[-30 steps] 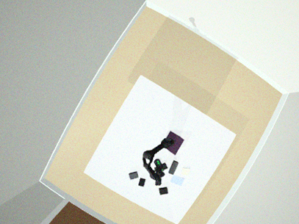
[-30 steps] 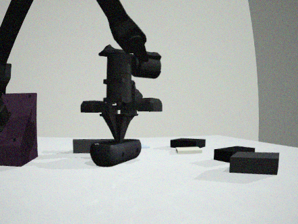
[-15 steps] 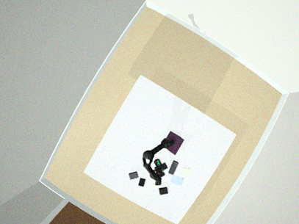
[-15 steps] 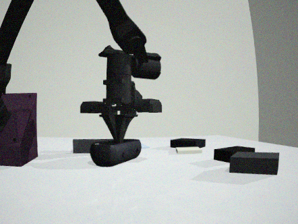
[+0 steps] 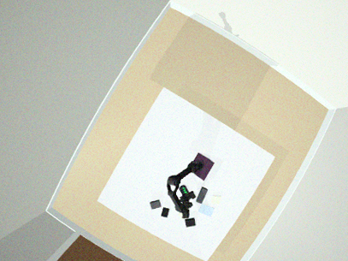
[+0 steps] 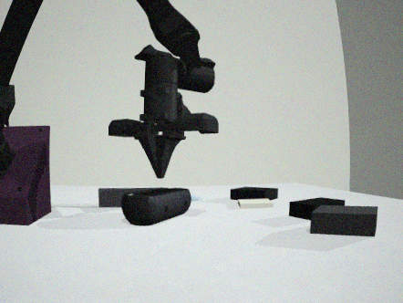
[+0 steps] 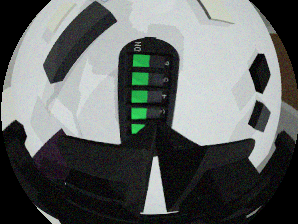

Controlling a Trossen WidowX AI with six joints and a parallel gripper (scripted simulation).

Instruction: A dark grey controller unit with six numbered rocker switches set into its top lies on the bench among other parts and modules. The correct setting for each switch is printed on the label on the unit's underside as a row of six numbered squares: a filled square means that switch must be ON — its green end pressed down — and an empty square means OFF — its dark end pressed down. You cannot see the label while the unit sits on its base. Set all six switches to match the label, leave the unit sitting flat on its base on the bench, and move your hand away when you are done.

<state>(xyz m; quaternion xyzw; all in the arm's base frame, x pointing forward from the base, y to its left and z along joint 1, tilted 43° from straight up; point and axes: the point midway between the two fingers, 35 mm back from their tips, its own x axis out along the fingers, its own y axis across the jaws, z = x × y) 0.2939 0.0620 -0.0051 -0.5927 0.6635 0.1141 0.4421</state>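
My gripper tip is now 7 cm past the grey block, 16 cm to the right of it and 5 cm above it. Round my gripper tip: black block 27 cm ahead, 2 cm to the right, 6 cm below; cream plate 20 cm ahead, 14 cm to the left, 7 cm below; light blue piece 3 cm ahead, 30 cm to the left, 7 cm below.
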